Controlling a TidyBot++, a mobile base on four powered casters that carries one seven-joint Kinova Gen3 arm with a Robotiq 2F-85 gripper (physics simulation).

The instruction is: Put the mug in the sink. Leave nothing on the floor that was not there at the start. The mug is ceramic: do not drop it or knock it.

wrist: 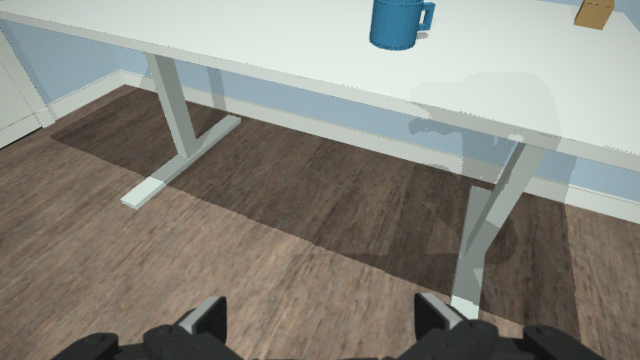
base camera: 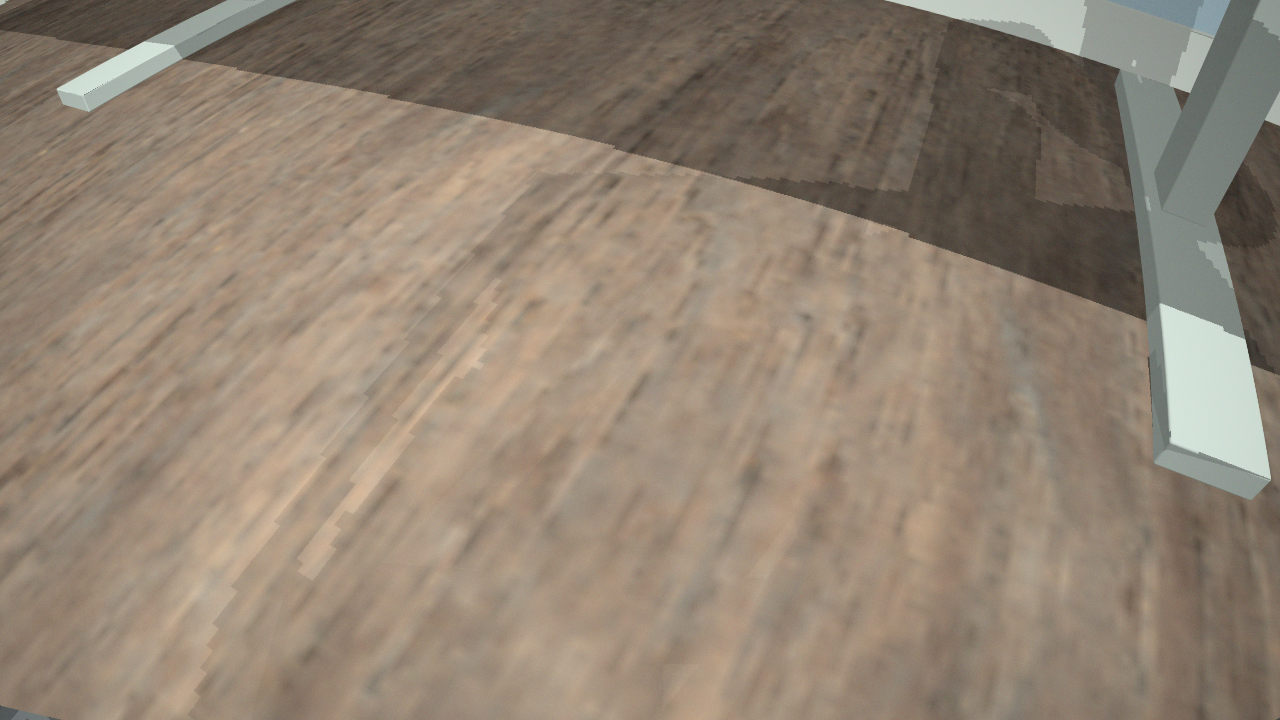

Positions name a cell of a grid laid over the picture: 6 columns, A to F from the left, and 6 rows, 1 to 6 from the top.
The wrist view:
my gripper: D6
white table: F2
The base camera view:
white table: F4
